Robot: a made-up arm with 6 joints.
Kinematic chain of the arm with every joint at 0, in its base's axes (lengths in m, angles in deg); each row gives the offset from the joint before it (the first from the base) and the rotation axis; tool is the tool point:
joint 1: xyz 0 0 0.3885 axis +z
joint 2: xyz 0 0 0 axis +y
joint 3: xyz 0 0 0.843 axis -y
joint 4: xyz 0 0 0 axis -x
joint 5: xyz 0.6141 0 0 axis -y
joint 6: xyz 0 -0.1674 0 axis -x
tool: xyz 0 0 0
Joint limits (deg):
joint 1: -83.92..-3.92
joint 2: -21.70..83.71
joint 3: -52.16..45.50
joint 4: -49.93..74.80
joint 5: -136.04..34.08
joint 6: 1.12..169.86
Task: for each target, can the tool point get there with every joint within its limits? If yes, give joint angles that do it. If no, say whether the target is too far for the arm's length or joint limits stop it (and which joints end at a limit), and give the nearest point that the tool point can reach.
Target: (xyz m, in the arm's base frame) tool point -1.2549 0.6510 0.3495
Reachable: no: joint limits stop it (at a limit: joint 1, joint 2, joint 3) | nearest point -0.1124 -0.1774 0.7701 | short by 1.473 m
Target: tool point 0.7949 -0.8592 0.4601
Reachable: yes | joints -39.01 55.65 13.96 2.00 -0.11 21.19
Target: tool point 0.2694 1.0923 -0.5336
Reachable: no: joint limits stop it (at a limit: joint 1, joint 2, joint 3, joint 4) | nearest point 0.5054 -0.0786 -0.0627 | short by 1.284 m
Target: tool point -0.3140 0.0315 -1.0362
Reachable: no: joint limits stop it (at a limit: joint 1, joint 2) | nearest point -0.0543 -0.5261 -0.0580 | short by 1.156 m
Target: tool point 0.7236 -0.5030 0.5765
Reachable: yes | joints -26.25 35.85 -7.20 -38.44 -75.36 87.18
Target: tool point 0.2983 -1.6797 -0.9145
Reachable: no: too far | nearest point 0.2053 -1.1558 -0.0585 | short by 1.008 m
